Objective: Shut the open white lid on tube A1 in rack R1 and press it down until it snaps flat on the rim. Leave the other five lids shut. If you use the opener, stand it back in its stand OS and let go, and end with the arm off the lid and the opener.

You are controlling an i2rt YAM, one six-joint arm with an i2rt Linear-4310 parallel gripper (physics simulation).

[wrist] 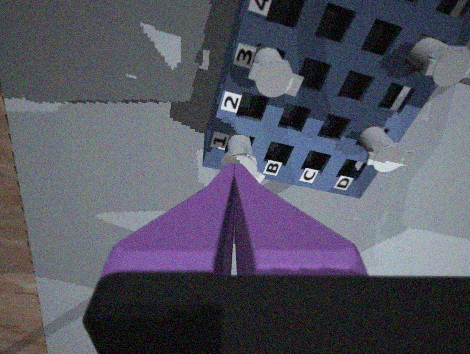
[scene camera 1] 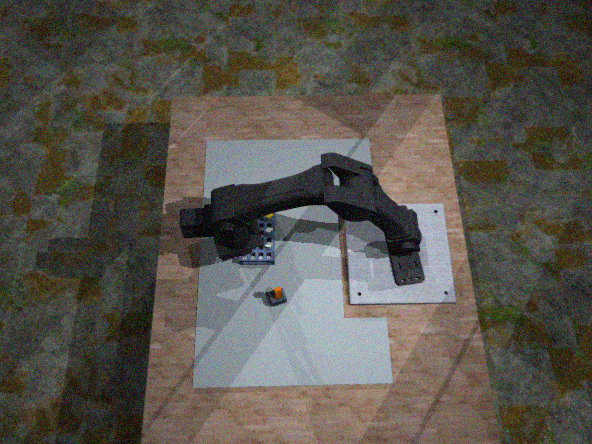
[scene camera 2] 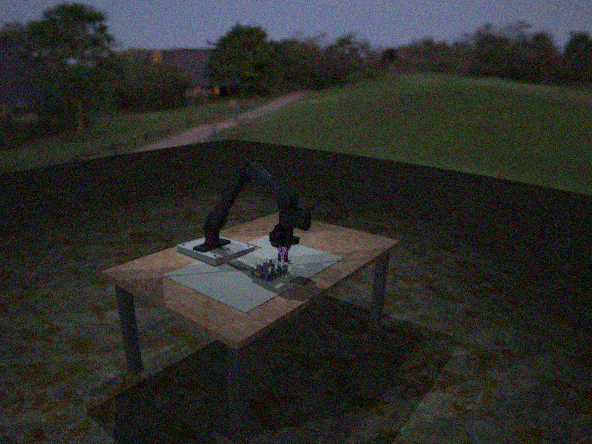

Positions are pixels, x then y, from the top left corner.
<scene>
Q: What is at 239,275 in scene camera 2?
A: A grey mat.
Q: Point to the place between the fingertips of my gripper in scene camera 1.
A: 243,253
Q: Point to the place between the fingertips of my gripper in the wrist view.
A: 234,176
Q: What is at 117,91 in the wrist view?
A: A grey mat.
</scene>
